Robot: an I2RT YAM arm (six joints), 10 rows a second.
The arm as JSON. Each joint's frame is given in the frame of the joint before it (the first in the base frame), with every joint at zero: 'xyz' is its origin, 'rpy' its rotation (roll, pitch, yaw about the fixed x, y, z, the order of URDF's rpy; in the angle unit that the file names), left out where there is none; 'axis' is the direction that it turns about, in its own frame. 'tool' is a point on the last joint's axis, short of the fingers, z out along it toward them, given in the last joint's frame.
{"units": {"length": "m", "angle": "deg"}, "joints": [
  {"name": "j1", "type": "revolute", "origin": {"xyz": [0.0, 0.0, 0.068]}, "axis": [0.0, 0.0, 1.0]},
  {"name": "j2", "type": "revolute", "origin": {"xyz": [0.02, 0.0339, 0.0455]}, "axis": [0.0, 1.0, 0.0]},
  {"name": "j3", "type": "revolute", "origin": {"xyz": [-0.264, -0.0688, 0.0]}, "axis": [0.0, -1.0, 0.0]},
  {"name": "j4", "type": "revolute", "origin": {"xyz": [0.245, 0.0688, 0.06]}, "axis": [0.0, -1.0, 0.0]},
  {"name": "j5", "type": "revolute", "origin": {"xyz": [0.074, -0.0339, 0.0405]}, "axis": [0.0, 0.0, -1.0]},
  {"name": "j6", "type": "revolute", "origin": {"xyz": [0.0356, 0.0, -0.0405]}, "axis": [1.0, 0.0, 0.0]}
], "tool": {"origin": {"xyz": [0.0, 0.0, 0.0], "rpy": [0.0, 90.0, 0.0]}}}
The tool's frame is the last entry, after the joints.
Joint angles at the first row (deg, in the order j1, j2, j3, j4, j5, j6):
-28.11 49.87 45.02 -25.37 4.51 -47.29
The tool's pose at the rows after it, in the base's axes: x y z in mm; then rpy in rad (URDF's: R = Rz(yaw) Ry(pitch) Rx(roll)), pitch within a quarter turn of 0, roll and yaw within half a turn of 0:
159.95 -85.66 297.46 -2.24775 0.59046 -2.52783
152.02 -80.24 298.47 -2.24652 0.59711 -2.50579
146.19 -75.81 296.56 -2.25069 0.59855 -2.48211
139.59 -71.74 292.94 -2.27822 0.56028 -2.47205
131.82 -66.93 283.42 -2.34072 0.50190 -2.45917
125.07 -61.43 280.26 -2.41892 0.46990 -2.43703
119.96 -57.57 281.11 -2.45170 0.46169 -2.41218
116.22 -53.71 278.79 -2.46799 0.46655 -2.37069
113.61 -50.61 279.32 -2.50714 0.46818 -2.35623
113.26 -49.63 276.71 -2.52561 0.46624 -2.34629
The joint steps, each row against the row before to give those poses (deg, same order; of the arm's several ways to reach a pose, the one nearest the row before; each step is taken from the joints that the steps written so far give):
0.45 -2.79 -0.80 -3.16 -1.89 -0.42
0.15 -2.43 -0.47 -1.73 -1.08 -0.29
0.17 -1.88 -0.81 -1.20 -1.21 -0.55
0.14 -1.42 -0.33 -3.20 -0.33 -1.91
0.04 -1.32 -0.94 -4.60 -1.00 -2.92
0.13 -0.52 0.71 -5.67 -2.40 -2.16
0.01 -0.70 0.69 -3.23 -1.78 -1.41
0.15 -1.05 -0.44 -1.45 -2.28 -1.47
0.27 0.03 0.73 -2.66 -1.62 -0.62
0.12 0.07 -0.31 -0.65 -0.77 -0.56

